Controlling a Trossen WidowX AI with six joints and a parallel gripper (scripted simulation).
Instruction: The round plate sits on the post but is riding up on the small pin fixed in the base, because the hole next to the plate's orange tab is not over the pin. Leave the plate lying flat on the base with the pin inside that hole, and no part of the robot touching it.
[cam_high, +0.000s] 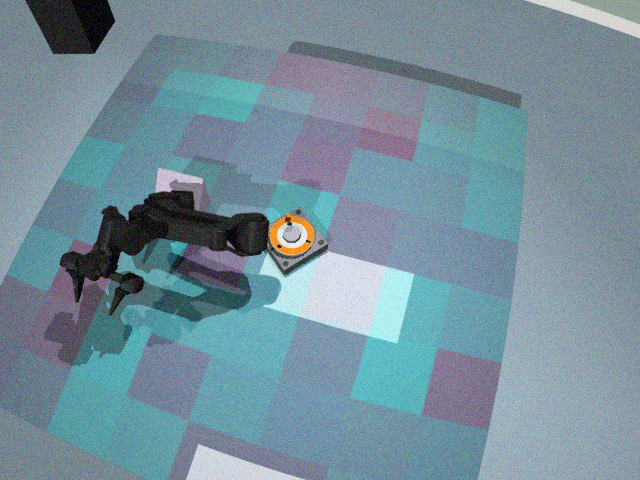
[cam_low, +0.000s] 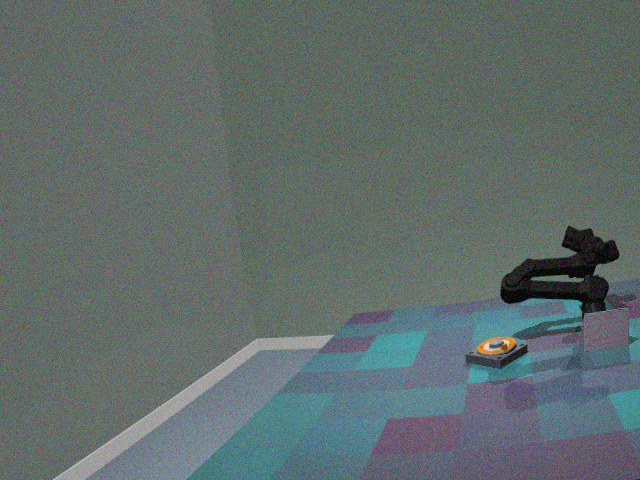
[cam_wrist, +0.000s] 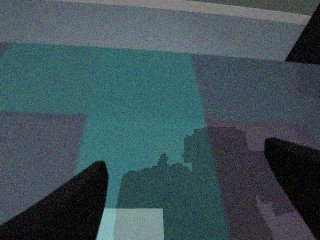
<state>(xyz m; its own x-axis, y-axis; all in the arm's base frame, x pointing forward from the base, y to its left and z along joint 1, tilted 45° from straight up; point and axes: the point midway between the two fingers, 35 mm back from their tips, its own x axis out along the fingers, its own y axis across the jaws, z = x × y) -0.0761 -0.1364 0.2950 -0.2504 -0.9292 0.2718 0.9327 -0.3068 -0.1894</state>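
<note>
Now: the square grey base 38 cm ahead of my gripper tip, 30 cm to the left of it and 11 cm below it.
</note>
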